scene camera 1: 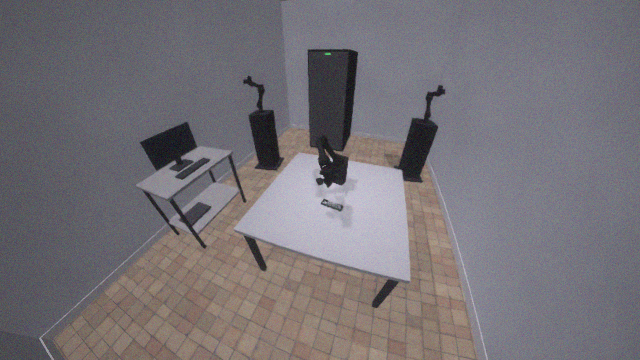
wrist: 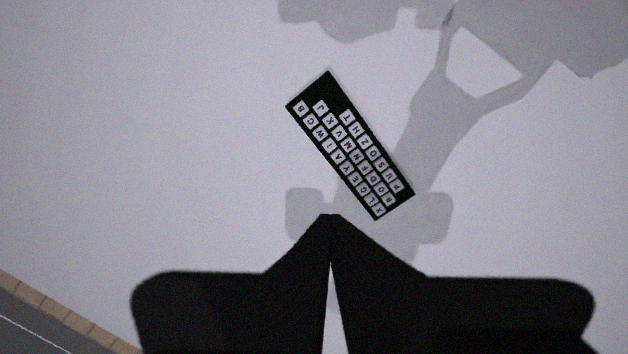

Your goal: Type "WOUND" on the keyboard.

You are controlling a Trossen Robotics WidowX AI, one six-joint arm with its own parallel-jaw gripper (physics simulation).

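Pixels of known places: gripper, fingertip midpoint: (scene camera 1: 327, 187) (wrist: 329, 223); arm's base at its link origin: (scene camera 1: 341, 162).
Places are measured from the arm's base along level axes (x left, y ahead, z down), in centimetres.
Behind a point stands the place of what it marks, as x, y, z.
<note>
The small keyboard (scene camera 1: 332, 204) {-4.4, 35.0, 21.8} (wrist: 351, 150) {-5.3, 34.6, 22.1} has a dark green-black base and white letter keys, and lies flat on the white table (scene camera 1: 370, 245) {26.2, 70.7, 23.3} (wrist: 125, 150) {-29.2, 50.6, 23.4}. In the wrist view it runs diagonally, with its letters turned. The W key (wrist: 319, 133) {-9.7, 35.0, 21.6} is near its upper left end. The U key (wrist: 390, 175) {0.5, 34.5, 21.6}, O key (wrist: 381, 189) {0.7, 36.5, 21.6}, N key (wrist: 357, 157) {-4.3, 34.9, 21.6} and D key (wrist: 373, 178) {-1.0, 35.9, 21.6} also show. My black gripper (scene camera 1: 328, 185) {-8.9, 36.1, 2.7} (wrist: 329, 223) {-8.9, 36.1, 2.7} is shut and empty. It hangs above the table, apart from the keyboard; in the wrist view its tips are left of the keyboard's lower end.
A side desk (scene camera 1: 215, 152) at the left bears a monitor (scene camera 1: 170, 145) and a long black keyboard (scene camera 1: 193, 168). A tall black cabinet (scene camera 1: 327, 95) stands behind the table. Two black pedestals (scene camera 1: 265, 140) (scene camera 1: 418, 147) with arms stand at either side. Arm shadows fall around the small keyboard.
</note>
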